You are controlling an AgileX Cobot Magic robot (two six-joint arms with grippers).
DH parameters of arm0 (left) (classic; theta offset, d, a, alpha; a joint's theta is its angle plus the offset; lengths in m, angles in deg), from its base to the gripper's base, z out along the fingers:
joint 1: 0 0.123 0 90
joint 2: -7.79 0 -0.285 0
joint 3: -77.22 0 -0.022 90
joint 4: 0 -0.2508 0 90
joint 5: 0 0 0.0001 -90
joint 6: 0 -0.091 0 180
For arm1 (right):
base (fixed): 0 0 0 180
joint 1: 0 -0.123 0 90
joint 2: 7.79 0 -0.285 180
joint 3: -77.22 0 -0.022 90
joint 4: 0 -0.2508 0 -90
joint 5: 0 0 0.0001 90
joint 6: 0 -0.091 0 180
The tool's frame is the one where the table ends.
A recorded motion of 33 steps. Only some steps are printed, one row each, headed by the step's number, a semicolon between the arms.
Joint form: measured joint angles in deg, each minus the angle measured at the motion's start. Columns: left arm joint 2, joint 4, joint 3, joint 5, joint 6, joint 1; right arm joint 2, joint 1, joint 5, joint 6, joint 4, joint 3.
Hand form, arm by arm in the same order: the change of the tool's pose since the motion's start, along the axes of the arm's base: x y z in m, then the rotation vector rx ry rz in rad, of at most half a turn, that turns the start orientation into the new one. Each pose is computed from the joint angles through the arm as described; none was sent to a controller.
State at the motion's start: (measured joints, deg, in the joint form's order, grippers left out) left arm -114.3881 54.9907 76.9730 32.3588 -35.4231 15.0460; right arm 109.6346 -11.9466 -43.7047 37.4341 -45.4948 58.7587
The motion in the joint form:
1: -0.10 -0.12 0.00 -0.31 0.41 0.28; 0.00 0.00 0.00 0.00 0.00 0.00
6: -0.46 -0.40 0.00 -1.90 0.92 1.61; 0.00 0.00 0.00 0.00 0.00 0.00
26: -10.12 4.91 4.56 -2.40 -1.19 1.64; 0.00 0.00 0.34 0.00 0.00 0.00
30: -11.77 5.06 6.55 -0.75 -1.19 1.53; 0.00 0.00 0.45 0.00 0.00 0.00
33: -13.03 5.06 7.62 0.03 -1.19 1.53; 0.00 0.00 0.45 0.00 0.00 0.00
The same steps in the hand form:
1: -0.0001 0.0025 -0.0008 -0.0003 0.0018 0.0126; 0.0000 0.0000 0.0000 0.0000 0.0000 0.0000
6: -0.0005 0.0147 -0.0033 0.0123 -0.0009 0.0586; 0.0000 0.0000 0.0000 0.0000 0.0000 0.0000
26: 0.0225 0.0200 -0.0532 -0.0549 0.0524 0.0919; 0.0005 -0.0002 -0.0001 -0.0021 -0.0047 -0.0029
30: 0.0285 0.0188 -0.0573 -0.0732 0.0570 0.0715; 0.0007 -0.0002 -0.0001 -0.0028 -0.0062 -0.0039
33: 0.0316 0.0188 -0.0625 -0.0825 0.0653 0.0622; 0.0007 -0.0002 -0.0001 -0.0028 -0.0062 -0.0039

